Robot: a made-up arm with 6 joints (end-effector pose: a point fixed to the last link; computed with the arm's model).
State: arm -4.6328 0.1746 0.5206 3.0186 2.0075 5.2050
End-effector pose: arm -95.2 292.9 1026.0 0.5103 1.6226 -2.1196
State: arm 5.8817 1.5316 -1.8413 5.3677 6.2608 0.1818
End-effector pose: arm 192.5 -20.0 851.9 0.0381 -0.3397 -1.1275
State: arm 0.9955 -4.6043 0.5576 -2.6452 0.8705 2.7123
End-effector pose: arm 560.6 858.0 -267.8 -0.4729 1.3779 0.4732
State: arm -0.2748 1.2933 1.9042 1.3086 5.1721 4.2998
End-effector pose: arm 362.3 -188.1 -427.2 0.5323 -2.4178 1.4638
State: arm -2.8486 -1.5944 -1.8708 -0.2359 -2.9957 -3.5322
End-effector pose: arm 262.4 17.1 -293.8 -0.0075 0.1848 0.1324
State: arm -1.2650 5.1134 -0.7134 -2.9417 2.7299 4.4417
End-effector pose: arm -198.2 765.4 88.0 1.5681 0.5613 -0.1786
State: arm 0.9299 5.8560 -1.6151 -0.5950 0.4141 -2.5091
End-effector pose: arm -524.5 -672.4 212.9 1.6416 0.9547 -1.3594
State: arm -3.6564 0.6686 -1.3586 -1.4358 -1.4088 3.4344
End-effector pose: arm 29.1 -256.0 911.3 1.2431 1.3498 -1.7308
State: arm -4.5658 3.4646 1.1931 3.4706 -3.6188 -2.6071
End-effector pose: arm 54.4 -577.5 -365.7 -1.3653 1.6567 1.0896
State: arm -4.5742 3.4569 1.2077 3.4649 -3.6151 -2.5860
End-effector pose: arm 48.6 -575.4 -363.3 -1.3447 1.6849 1.0991
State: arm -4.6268 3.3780 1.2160 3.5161 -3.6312 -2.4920
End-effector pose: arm 19.3 -539.0 -404.6 -1.1942 1.7113 1.1256
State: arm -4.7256 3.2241 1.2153 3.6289 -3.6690 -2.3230
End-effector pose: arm -22.8 -453.7 -483.0 -0.9031 1.7053 1.1661
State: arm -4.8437 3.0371 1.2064 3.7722 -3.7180 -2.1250
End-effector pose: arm -47.1 -331.8 -561.4 -0.5506 1.6350 1.2057
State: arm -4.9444 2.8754 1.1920 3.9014 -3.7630 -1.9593
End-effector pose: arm -41.7 -217.1 -611.3 -0.2525 1.5197 1.2317
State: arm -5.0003 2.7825 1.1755 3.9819 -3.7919 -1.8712
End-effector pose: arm -26.0 -148.6 -633.3 -0.0878 1.4246 1.2390
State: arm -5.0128 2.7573 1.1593 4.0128 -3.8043 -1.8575
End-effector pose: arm -17.9 -126.8 -641.4 -0.0454 1.3840 1.2311
